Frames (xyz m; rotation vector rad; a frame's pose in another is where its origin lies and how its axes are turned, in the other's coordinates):
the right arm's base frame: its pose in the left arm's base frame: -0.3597 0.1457 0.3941 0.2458 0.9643 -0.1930
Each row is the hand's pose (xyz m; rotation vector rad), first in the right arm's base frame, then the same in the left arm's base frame.
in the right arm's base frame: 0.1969 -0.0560 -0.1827 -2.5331 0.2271 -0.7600
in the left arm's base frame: -0.4088 0.1350 0.1244 -2.4483 0.8205 0.4675
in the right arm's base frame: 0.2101 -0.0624 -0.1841 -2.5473 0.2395 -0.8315
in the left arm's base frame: -0.4043 0.1286 0.1119 -2.4996 0.8224 0.4176
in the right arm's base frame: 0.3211 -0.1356 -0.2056 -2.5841 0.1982 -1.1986
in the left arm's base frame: -0.3792 0.0591 -0.0007 -2.7195 0.7360 0.1294
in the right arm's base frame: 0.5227 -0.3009 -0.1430 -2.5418 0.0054 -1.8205
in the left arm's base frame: -0.2625 -0.1277 -0.1536 -2.9844 0.4534 -0.4091
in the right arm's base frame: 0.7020 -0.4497 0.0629 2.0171 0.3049 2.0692
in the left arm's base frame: -0.0412 -0.3393 -0.2078 2.9210 -0.0046 0.9239
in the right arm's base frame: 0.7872 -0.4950 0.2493 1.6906 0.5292 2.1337
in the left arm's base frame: 0.1404 -0.4414 -0.1822 2.7398 0.3129 1.1706
